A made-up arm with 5 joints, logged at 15 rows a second.
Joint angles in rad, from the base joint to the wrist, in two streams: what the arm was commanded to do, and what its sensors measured. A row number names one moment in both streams.
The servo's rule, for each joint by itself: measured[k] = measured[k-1] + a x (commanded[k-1-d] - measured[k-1]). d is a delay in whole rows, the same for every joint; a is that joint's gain. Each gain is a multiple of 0.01, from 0.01 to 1. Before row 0 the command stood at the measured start. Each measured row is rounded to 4 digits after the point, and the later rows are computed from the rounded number. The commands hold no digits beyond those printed.
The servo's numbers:
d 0
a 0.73 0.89 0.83 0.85 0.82
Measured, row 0:
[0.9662, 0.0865, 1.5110, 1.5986, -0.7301]
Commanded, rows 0 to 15:
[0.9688, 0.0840, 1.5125, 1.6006, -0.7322]
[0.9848, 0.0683, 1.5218, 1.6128, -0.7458]
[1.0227, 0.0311, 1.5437, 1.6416, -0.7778]
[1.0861, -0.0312, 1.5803, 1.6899, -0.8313]
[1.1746, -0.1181, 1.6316, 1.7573, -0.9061]
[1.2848, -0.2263, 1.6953, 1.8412, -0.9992]
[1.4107, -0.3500, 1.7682, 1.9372, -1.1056]
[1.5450, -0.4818, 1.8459, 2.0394, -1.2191]
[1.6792, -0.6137, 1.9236, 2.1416, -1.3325]
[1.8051, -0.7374, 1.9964, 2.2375, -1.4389]
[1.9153, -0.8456, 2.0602, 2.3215, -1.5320]
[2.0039, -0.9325, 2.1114, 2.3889, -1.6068]
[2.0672, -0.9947, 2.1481, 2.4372, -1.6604]
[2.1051, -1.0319, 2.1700, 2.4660, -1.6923]
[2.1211, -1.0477, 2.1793, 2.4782, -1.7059]
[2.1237, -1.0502, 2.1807, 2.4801, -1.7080]
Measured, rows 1 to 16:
[0.9681, 0.0843, 1.5122, 1.6003, -0.7318]
[0.9803, 0.0701, 1.5202, 1.6109, -0.7433]
[1.0113, 0.0354, 1.5397, 1.6370, -0.7716]
[1.0659, -0.0239, 1.5734, 1.6820, -0.8206]
[1.1453, -0.1077, 1.6217, 1.7460, -0.8907]
[1.2471, -0.2133, 1.6828, 1.8269, -0.9797]
[1.3665, -0.3350, 1.7537, 1.9207, -1.0829]
[1.4968, -0.4657, 1.8302, 2.0216, -1.1946]
[1.6300, -0.5974, 1.9077, 2.1236, -1.3077]
[1.7578, -0.7220, 1.9813, 2.2204, -1.4153]
[1.8728, -0.8320, 2.0468, 2.3063, -1.5110]
[1.9685, -0.9214, 2.1004, 2.3765, -1.5896]
[2.0406, -0.9866, 2.1400, 2.4281, -1.6477]
[2.0877, -1.0269, 2.1649, 2.4603, -1.6843]
[2.1121, -1.0454, 2.1769, 2.4755, -1.7020]
[2.1206, -1.0497, 2.1801, 2.4794, -1.7069]

